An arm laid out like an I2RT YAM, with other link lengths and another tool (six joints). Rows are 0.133 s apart.
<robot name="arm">
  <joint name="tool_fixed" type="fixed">
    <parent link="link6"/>
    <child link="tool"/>
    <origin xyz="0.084 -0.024 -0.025" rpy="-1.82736 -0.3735 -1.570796"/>
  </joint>
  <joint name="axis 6" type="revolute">
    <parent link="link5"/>
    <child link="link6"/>
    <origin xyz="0.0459 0 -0.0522" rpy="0 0 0"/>
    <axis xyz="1 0 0"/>
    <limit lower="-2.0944" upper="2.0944"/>
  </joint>
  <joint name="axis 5" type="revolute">
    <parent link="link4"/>
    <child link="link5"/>
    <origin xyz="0.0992 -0.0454 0.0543" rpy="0 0 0"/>
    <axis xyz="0 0 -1"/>
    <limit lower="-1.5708" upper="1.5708"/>
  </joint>
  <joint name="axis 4" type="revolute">
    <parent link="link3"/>
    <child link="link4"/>
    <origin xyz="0.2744 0.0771 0.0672" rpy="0 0 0"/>
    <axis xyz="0 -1 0"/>
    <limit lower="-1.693" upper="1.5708"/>
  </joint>
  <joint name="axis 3" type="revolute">
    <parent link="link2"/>
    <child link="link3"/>
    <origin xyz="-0.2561 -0.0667 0" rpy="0 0 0"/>
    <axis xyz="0 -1 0"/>
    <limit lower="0" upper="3.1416"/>
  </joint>
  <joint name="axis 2" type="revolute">
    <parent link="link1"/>
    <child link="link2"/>
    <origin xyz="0.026 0.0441 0.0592" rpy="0 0 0"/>
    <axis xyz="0 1 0"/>
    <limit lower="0" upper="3.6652"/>
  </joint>
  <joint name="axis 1" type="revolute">
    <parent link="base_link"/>
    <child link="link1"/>
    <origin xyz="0 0 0.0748" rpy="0 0 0"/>
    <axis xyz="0 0 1"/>
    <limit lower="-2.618" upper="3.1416"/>
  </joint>
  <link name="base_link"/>
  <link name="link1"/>
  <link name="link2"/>
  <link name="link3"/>
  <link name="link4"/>
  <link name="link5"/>
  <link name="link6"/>
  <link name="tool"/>
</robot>
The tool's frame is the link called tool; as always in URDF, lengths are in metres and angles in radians.
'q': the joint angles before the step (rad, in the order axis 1, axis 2, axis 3, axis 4, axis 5, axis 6). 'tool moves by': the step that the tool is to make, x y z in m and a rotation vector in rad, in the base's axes. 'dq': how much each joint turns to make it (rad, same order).
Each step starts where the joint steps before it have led.
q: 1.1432, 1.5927, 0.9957, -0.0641, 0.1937, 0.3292
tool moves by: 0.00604, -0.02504, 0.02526, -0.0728, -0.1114, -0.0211
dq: -0.0033, -0.0955, -0.0170, -0.0754, 0.0948, -0.0958
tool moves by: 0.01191, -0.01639, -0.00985, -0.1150, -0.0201, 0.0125
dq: -0.0337, 0.0137, 0.0083, -0.0650, 0.0079, -0.0853
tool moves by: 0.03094, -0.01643, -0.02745, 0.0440, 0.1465, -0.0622
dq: -0.1283, 0.0587, 0.0040, 0.0044, -0.1498, 0.0649
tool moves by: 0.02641, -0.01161, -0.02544, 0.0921, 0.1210, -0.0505
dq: -0.1128, 0.0606, -0.0181, 0.0744, -0.1512, 0.0644
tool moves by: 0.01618, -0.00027, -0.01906, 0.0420, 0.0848, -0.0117
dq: -0.0578, 0.0818, 0.0322, 0.0256, -0.0973, 0.0310
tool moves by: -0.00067, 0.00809, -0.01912, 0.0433, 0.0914, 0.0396
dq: -0.0197, 0.0709, 0.0216, 0.0198, -0.1104, 0.0220
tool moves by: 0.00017, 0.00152, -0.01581, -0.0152, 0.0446, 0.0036
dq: -0.0044, 0.0548, 0.0240, -0.0098, -0.0209, 0.0078
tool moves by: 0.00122, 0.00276, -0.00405, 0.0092, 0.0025, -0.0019
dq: 0.0005, 0.0165, 0.0009, 0.0220, -0.0048, 0.0074
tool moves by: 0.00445, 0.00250, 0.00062, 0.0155, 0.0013, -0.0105
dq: -0.0053, 0.0110, 0.0100, 0.0138, -0.0057, 0.0120
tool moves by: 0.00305, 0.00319, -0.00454, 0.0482, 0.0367, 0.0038
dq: -0.0176, 0.0244, 0.0018, 0.0364, -0.0593, 0.0245
